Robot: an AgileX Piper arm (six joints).
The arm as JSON. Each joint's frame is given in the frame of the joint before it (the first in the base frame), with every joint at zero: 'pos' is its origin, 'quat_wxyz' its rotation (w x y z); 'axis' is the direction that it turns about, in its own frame. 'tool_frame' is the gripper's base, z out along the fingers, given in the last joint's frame.
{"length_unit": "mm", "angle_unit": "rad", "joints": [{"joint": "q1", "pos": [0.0, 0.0, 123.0], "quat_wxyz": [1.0, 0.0, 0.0, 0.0], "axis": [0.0, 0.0, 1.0]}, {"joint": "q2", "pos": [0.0, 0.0, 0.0], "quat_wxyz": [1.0, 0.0, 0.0, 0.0], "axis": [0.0, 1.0, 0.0]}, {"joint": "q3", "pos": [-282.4, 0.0, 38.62], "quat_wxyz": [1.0, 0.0, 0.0, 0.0], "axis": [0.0, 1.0, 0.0]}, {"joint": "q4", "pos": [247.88, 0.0, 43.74], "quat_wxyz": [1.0, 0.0, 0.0, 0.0], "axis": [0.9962, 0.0, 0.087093]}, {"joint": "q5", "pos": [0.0, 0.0, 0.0], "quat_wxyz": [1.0, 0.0, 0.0, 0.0], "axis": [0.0, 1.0, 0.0]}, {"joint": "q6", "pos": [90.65, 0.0, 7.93], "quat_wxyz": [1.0, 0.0, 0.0, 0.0], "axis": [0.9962, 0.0, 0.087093]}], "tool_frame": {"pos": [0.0, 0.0, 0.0], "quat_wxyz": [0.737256, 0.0, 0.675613, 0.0]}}
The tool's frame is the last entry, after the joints.
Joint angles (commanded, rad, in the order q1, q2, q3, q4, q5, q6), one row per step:
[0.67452 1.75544 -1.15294 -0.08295 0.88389 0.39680]
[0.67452 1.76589 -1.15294 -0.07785 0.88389 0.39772]
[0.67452 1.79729 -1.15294 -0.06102 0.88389 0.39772]
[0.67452 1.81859 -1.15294 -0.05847 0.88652 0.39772]
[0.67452 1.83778 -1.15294 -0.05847 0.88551 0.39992]
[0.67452 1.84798 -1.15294 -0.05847 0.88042 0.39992]
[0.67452 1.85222 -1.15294 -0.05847 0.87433 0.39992]
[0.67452 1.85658 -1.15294 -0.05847 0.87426 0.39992]
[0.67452 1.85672 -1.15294 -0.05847 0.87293 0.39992]
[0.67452 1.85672 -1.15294 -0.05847 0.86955 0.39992]
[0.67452 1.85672 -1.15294 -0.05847 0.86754 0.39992]
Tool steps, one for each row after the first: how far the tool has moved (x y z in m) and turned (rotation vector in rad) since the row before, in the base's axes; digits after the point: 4 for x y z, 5 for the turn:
[0.0004 0.0008 -0.0035 -0.00292 0.01098 -0.00344]
[0.0009 0.0022 -0.0106 -0.00834 0.03353 -0.00867]
[0.0007 0.0008 -0.0072 -0.01333 0.01998 -0.00150]
[0.0008 0.0007 -0.0065 -0.01110 0.01428 -0.00214]
[0.0007 0.0006 -0.0034 -0.00307 0.00410 0.00025]
[0.0006 0.0005 -0.0014 0.00131 -0.00131 0.00029]
[0.0002 0.0001 -0.0015 -0.00268 0.00335 0.00000]
[0.0001 0.0001 0.0000 0.00078 -0.00090 0.00006]
[0.0002 0.0002 0.0000 0.00220 -0.00256 0.00016]
[0.0001 0.0001 0.0000 0.00131 -0.00152 0.00010]

